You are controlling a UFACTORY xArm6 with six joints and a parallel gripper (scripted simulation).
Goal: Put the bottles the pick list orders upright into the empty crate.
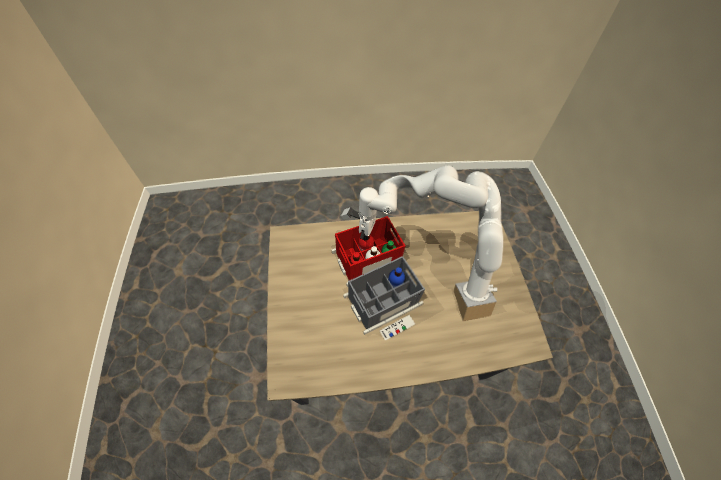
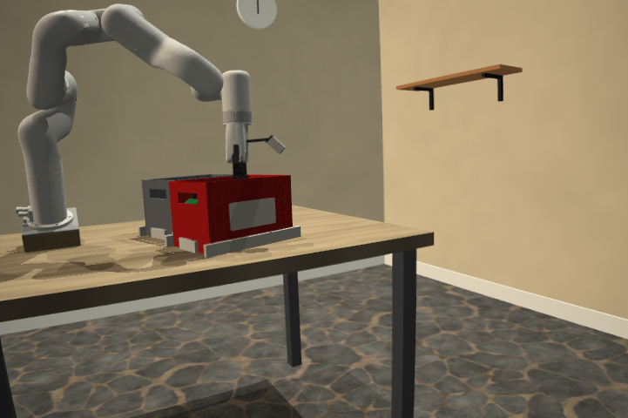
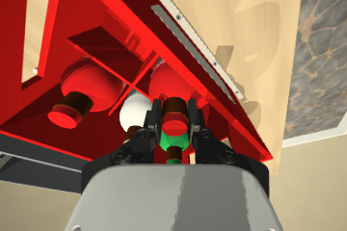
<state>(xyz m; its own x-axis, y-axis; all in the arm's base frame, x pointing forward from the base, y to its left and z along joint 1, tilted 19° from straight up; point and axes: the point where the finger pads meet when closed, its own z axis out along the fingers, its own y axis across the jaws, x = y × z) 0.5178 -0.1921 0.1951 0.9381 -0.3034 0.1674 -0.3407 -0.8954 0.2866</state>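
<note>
Now: hand 8 cm above the red crate, 4 cm to the right of it and 2 cm past it. Also, from my hand: green-label bottle: 12 cm behind, 8 cm below, 4 cm to the left; white-label bottle: 8 cm to the left, 8 cm below, 4 cm behind; blue bottle: 18 cm to the left, 15 cm behind, 8 cm below.
</note>
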